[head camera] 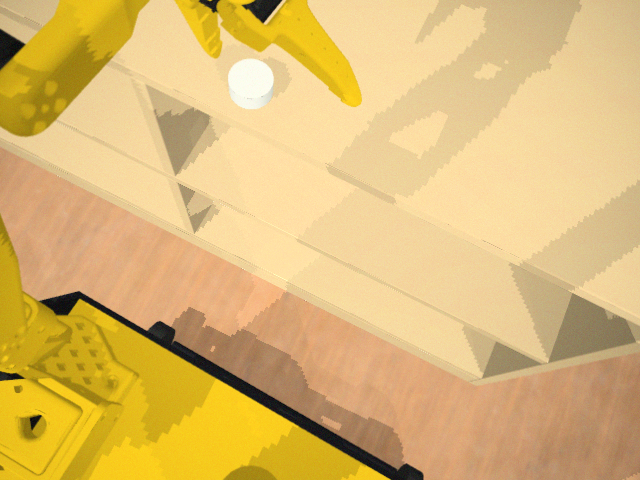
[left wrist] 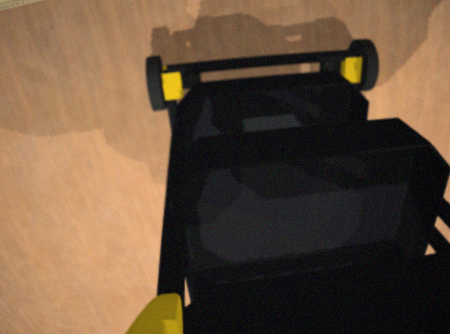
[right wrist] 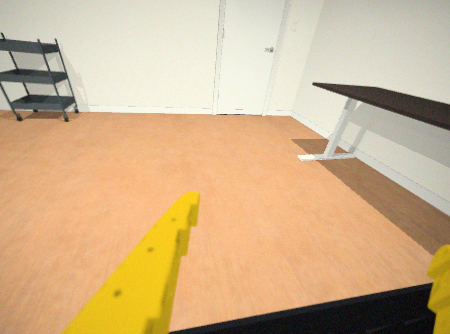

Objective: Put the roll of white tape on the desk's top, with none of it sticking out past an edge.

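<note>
The roll of white tape (head camera: 250, 82) lies flat on the top board of a pale wooden shelf unit (head camera: 496, 196), near its front edge in the head view. My left gripper (head camera: 285, 77) is open and empty above that board, its jaws apart around the roll in the picture and not pressing on it. In the left wrist view one jaw tip shows at the bottom edge; the roll does not show. My right gripper (right wrist: 316, 222) is open and empty over the floor. A desk with a dark top (right wrist: 390, 99) and white legs stands at the right of the right wrist view.
My yellow cart deck (head camera: 206, 428) is at the lower left of the head view, beside the shelf unit. The black cart frame (left wrist: 172, 200) fills much of the left wrist view. A grey three-tier trolley (right wrist: 37, 77) stands by the wall, left of a white door (right wrist: 245, 70).
</note>
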